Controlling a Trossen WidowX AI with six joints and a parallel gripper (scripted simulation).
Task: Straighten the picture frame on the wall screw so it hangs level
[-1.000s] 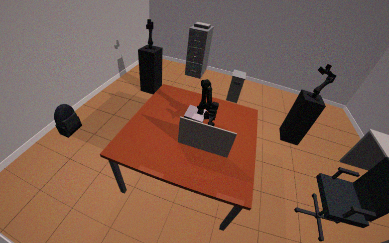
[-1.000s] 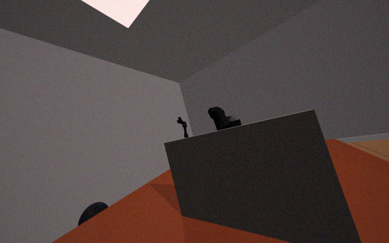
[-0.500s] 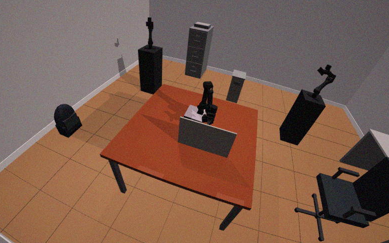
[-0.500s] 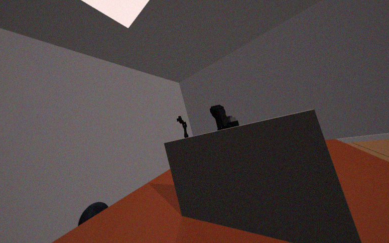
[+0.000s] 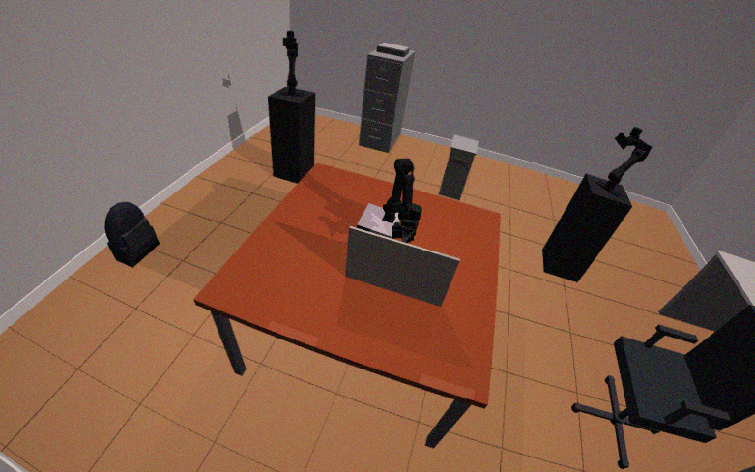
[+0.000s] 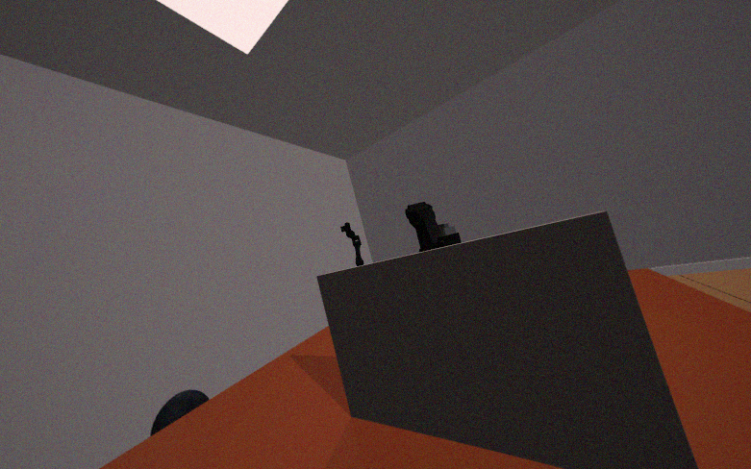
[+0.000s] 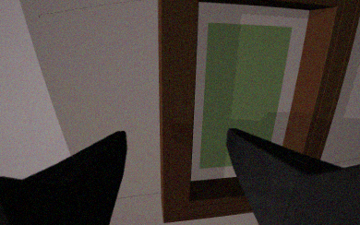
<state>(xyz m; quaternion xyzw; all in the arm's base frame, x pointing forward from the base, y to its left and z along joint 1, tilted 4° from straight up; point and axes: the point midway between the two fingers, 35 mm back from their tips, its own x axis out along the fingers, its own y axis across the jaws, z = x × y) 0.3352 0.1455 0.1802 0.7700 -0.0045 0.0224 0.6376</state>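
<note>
The brown picture frame is 5 cm below my gripper tip, 4 cm ahead of it and 1 cm to the left of it. Round my gripper tip: grey wall panel 6 cm below, 6 cm ahead, 1 cm to the left.
</note>
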